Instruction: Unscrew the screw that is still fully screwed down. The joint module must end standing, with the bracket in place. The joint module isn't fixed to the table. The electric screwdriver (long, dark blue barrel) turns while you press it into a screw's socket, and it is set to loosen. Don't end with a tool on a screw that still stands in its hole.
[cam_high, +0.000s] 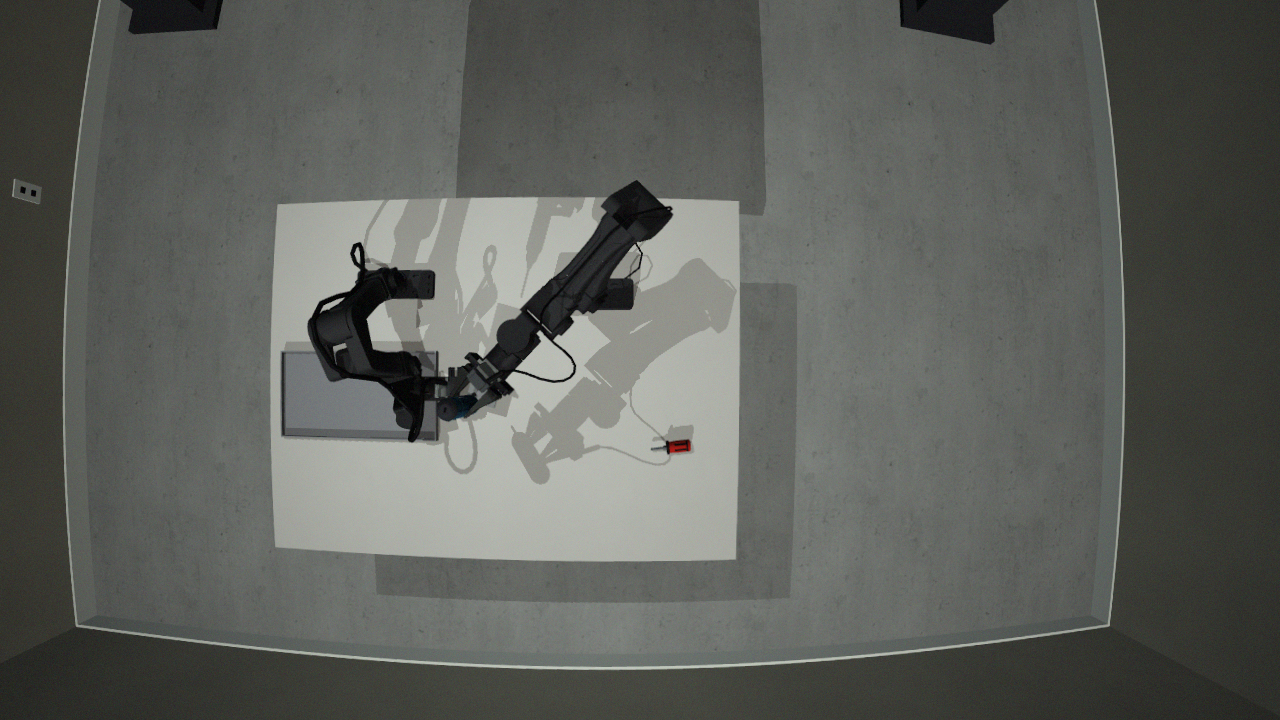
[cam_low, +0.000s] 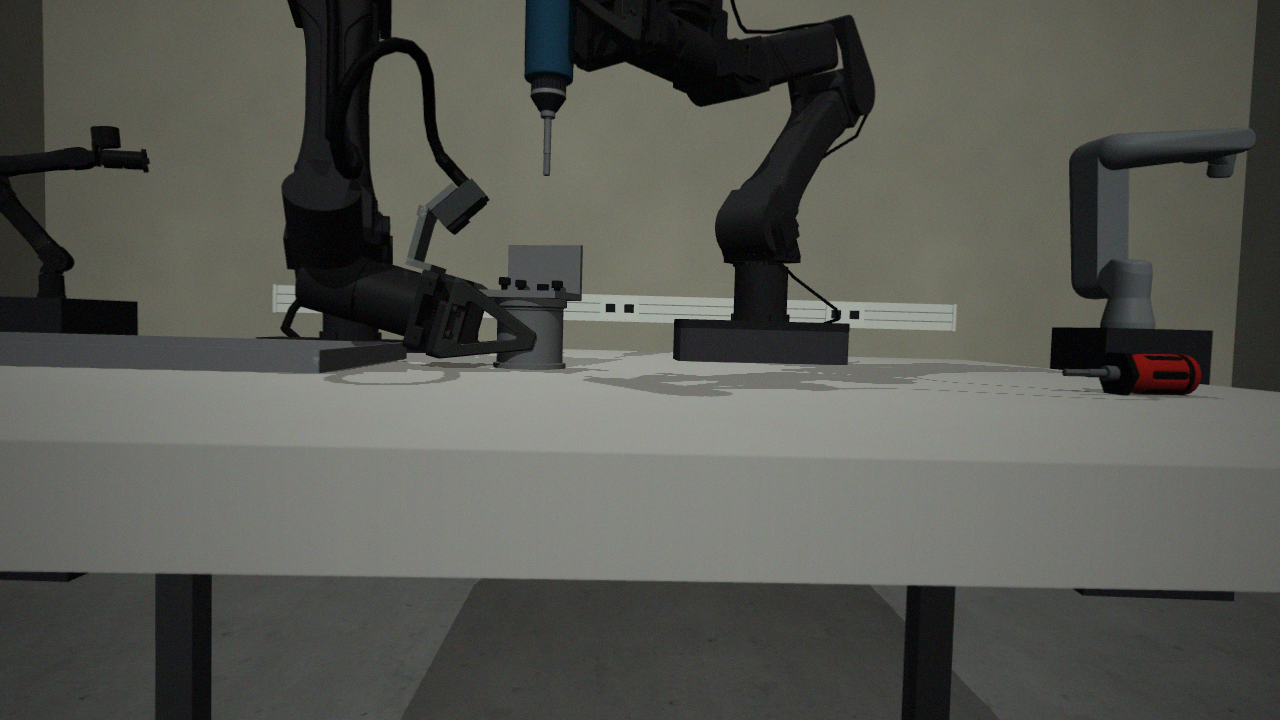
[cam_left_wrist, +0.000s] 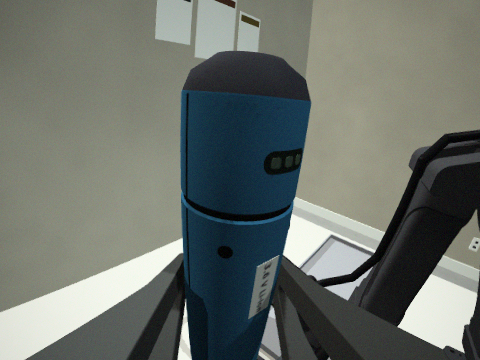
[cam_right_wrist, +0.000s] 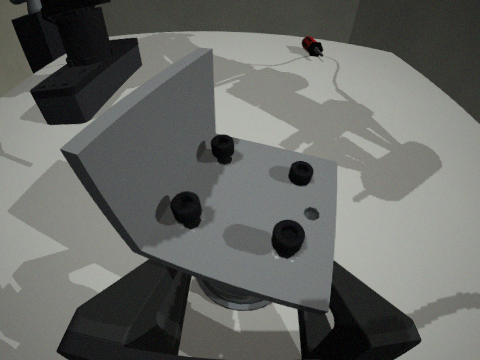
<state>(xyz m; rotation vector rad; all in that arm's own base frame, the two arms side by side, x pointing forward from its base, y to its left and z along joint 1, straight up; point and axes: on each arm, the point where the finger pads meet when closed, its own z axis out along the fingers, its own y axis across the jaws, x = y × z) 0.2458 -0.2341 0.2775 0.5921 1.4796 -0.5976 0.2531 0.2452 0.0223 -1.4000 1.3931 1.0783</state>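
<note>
My right gripper is now right at the joint module. Round my right hand: flat grey plate (40 mm ahead, 340 mm to the right, 20 mm below); then grey l-shaped bracket (50 mm above); then screwdriver bit (20 mm ahead, 20 mm to the left, 160 mm above).
</note>
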